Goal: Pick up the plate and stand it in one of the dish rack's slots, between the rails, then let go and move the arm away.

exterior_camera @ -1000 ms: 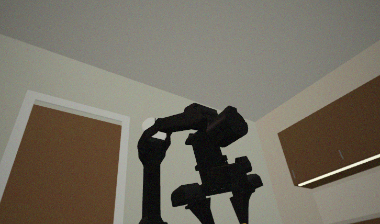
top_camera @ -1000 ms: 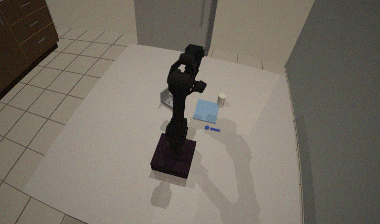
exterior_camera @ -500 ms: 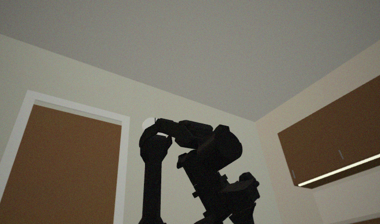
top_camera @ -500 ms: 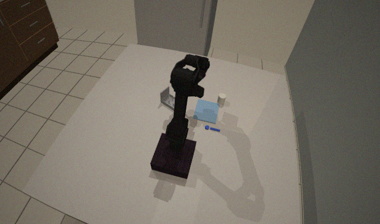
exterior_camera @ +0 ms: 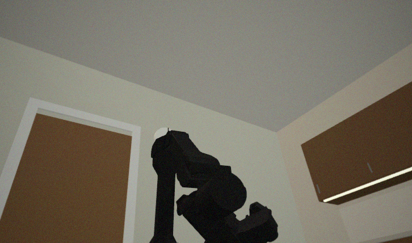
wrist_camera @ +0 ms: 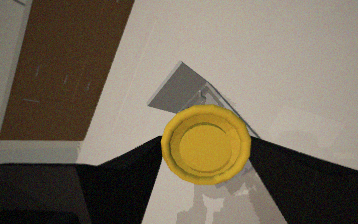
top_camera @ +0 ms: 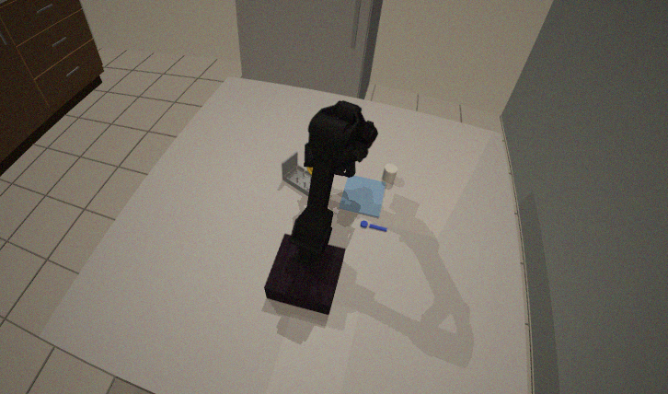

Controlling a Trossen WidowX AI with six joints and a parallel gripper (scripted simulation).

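Right now my gripper tip is 30 mm to the right of the grey dish rack and 60 mm above it. The rest, counted from my gripper tip: blue spoon 70 mm behind, 230 mm to the right, 80 mm below; light blue mat 40 mm ahead, 170 mm to the right, 80 mm below; yellow plate 10 mm to the right, 10 mm above.
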